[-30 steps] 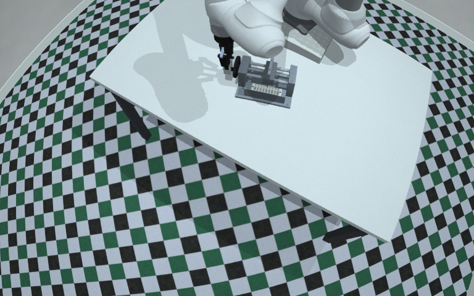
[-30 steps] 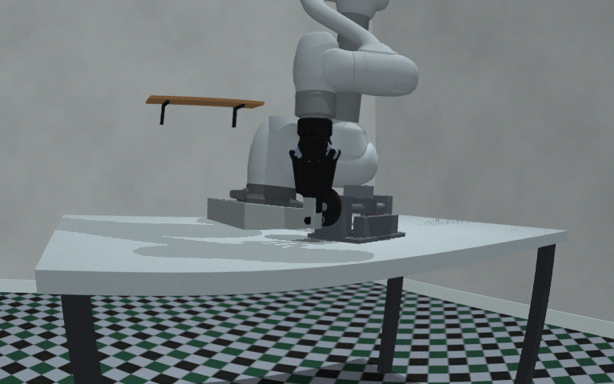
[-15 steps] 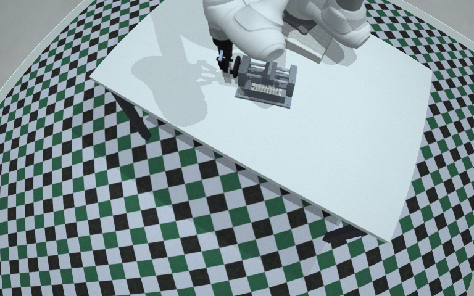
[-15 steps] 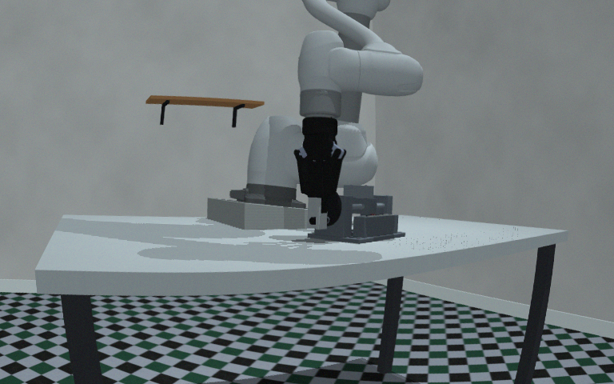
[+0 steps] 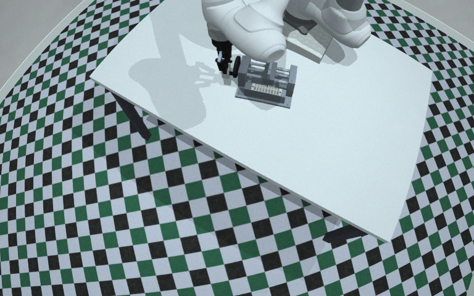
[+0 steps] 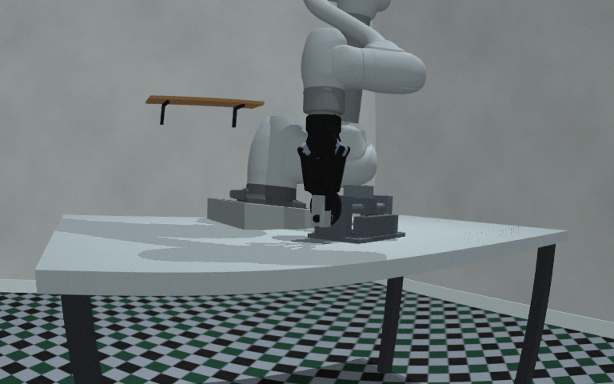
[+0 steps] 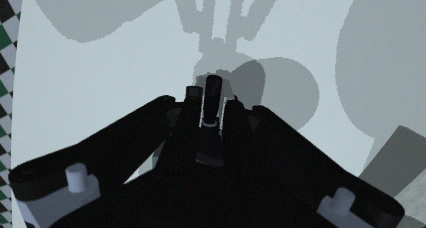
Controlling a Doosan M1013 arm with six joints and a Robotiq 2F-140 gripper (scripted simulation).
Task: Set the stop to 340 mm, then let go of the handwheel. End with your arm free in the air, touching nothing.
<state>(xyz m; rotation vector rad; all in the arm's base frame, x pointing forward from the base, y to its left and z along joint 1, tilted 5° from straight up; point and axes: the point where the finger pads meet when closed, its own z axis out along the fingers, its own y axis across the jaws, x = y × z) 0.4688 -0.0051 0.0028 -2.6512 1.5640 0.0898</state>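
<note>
The sliding stop block is 13 cm to the left of my hand, 8 cm behind it and 2 cm above it. Also, from my hand: black handwheel: 1 cm to the left, 1 cm below, 1 cm behind.
</note>
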